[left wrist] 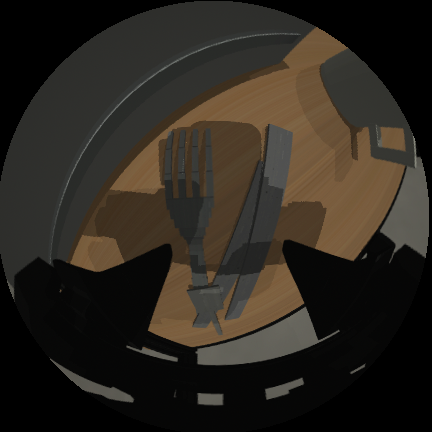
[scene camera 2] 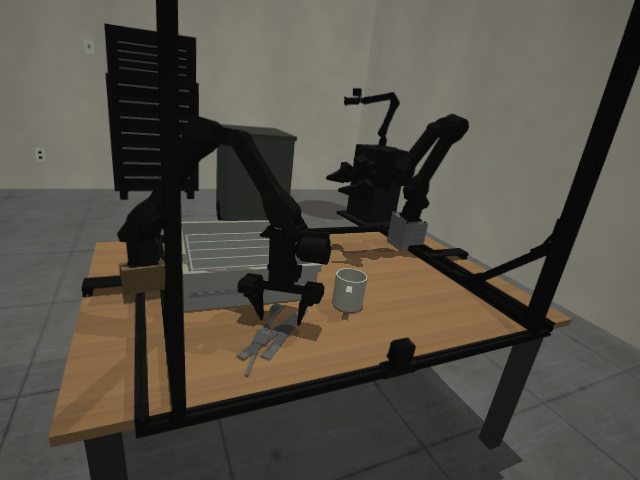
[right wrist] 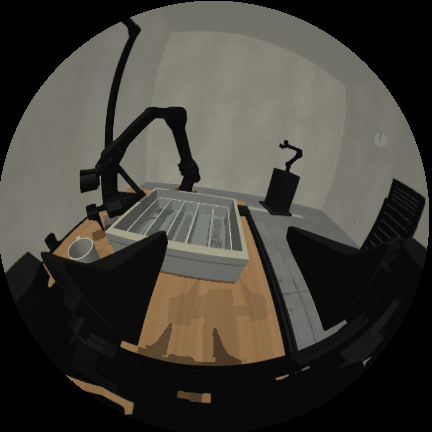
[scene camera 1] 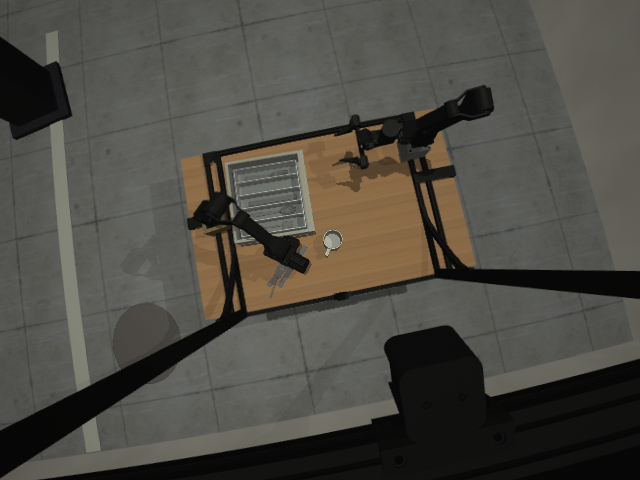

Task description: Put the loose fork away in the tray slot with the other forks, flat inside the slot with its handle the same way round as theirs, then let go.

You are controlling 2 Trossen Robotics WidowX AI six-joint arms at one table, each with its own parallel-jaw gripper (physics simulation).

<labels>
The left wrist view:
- my left gripper
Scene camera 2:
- my left gripper
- my right gripper
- white mug: on the table
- grey cutlery tray
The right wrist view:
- my left gripper
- my right gripper
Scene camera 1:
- my right gripper
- grey cutlery tray
</labels>
